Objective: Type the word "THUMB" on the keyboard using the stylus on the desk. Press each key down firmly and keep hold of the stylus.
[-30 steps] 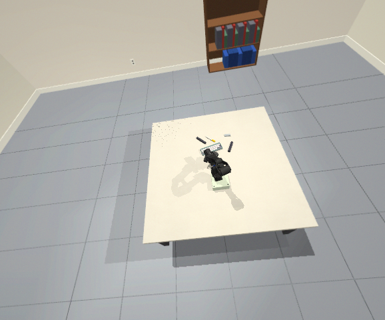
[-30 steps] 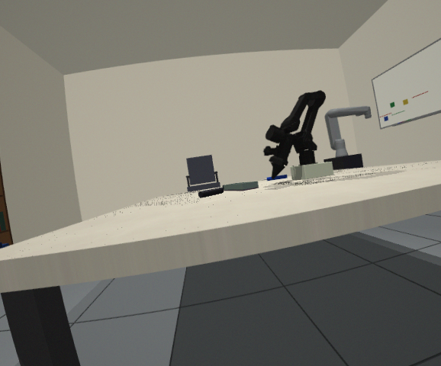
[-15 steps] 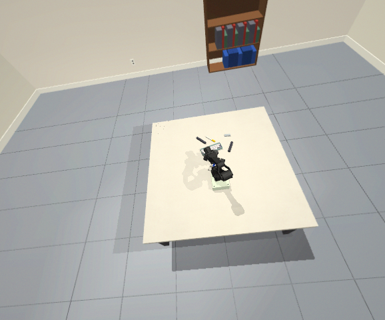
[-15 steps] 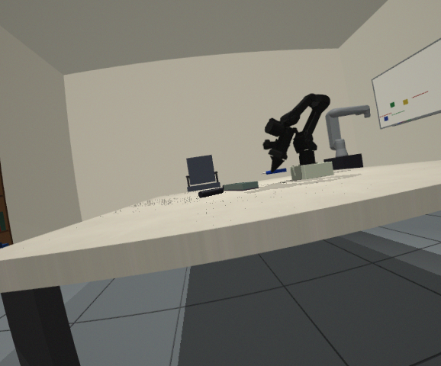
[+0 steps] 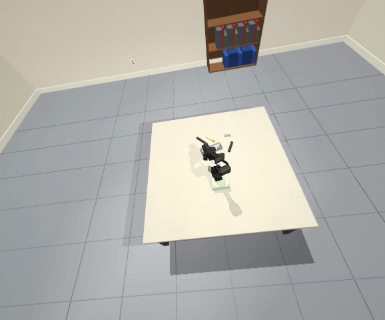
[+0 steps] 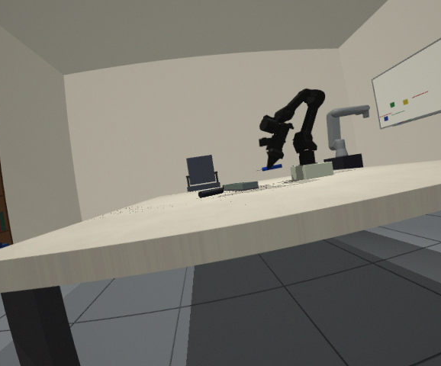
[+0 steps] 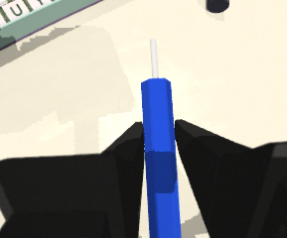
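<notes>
Now: the blue stylus 1 cm ahead of my gripper tip and 1 cm to the right of it. From my gripper tip the other things lie so: white pen (28 cm ahead, 2 cm to the right, 7 cm below); small grey block (28 cm ahead, 20 cm to the right, 7 cm below); grey stylus tip (4 cm ahead, 2 cm to the right).
</notes>
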